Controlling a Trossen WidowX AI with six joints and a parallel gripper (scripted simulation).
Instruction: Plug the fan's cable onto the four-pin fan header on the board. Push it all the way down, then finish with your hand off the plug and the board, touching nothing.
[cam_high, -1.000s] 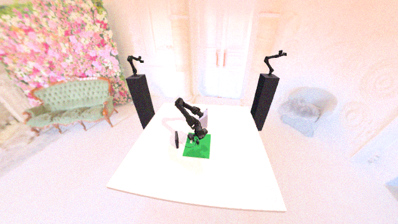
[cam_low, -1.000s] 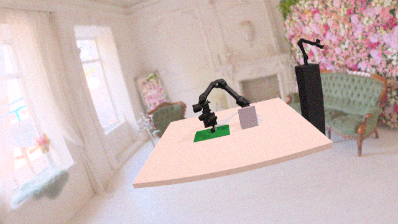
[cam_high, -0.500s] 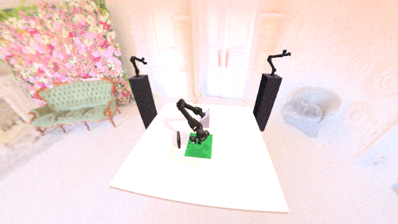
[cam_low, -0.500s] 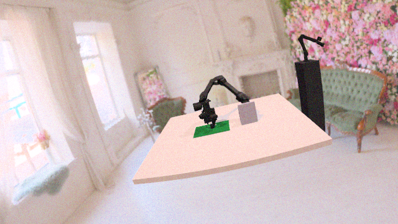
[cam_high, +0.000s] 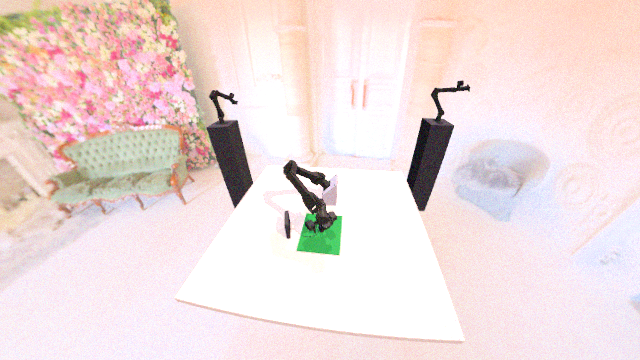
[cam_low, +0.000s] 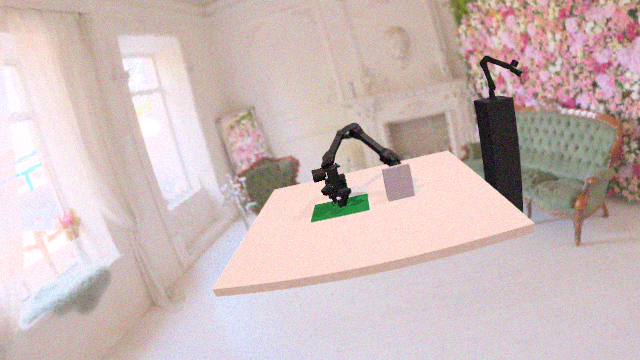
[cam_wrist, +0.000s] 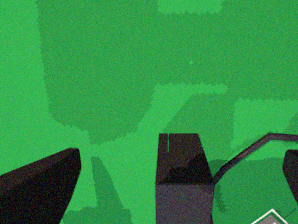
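Now: the dark fan plug 1 cm behind my gripper tip and 1 cm above it. The rest, counted from my gripper tip: green board (3 cm below); then black fan (19 cm to the right, 4 cm above).
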